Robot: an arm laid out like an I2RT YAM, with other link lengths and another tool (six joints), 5 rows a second.
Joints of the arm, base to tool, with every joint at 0 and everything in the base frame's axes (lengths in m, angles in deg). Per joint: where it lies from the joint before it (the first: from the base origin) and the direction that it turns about. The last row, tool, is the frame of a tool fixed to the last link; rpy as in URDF.
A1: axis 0 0 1 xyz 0 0 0.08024
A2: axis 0 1 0 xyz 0.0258 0.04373 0.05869
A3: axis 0 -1 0 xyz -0.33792 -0.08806 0
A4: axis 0 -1 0 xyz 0.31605 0.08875 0.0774
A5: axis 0 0 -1 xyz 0.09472 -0.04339 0.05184
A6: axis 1 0 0 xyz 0.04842 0 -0.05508
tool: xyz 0.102 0.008 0.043 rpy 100.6 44.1 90
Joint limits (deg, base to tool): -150..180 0..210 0..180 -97..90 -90..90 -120..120
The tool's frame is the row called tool.
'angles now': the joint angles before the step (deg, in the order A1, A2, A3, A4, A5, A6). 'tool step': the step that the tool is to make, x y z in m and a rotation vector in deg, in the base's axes. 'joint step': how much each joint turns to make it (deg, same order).
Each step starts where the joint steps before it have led.
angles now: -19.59, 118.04, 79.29, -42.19, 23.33, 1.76
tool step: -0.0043, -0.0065, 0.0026, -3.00, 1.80, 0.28
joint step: 0.00, -0.01, -0.01, -0.31, 3.34, -0.90
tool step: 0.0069, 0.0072, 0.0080, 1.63, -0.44, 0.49
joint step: 0.55, -0.01, 1.90, -2.18, -1.66, 0.34
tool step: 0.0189, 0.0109, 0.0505, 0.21, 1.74, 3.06
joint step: 1.57, -0.01, 9.68, -10.69, 0.14, -1.68
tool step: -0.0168, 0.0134, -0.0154, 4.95, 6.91, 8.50
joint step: -0.78, 0.06, -0.81, -3.34, -3.46, -9.79
